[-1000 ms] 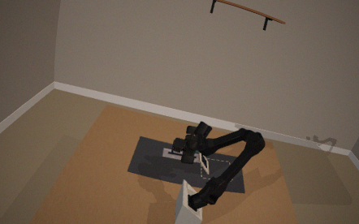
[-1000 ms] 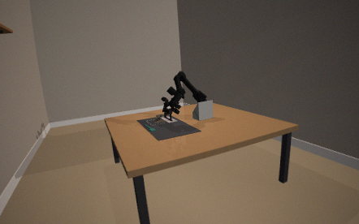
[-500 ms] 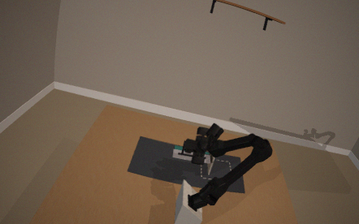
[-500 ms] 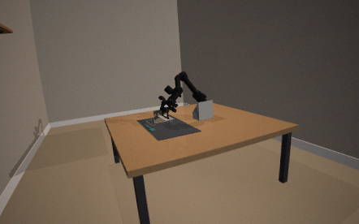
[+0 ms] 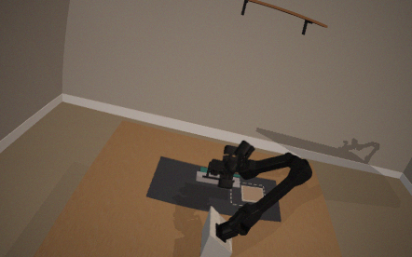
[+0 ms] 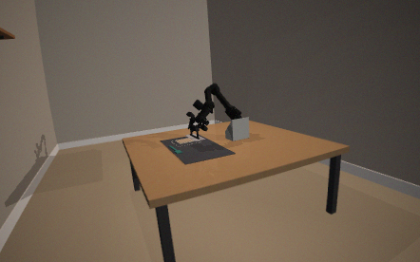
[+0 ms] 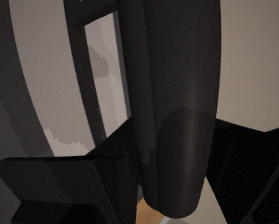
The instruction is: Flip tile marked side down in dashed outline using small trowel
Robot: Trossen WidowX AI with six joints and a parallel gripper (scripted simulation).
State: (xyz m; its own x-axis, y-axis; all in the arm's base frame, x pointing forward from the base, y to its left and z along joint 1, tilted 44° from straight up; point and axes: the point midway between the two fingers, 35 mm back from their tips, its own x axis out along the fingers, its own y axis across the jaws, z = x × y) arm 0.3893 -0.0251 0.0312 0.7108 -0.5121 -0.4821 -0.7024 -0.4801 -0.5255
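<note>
Right now my gripper tip is 12 cm short of the teal flat tool, 1 cm to the right of it and 12 cm above it. Also, from my gripper tip: tile 3 cm behind, 17 cm to the right, 12 cm below.
</note>
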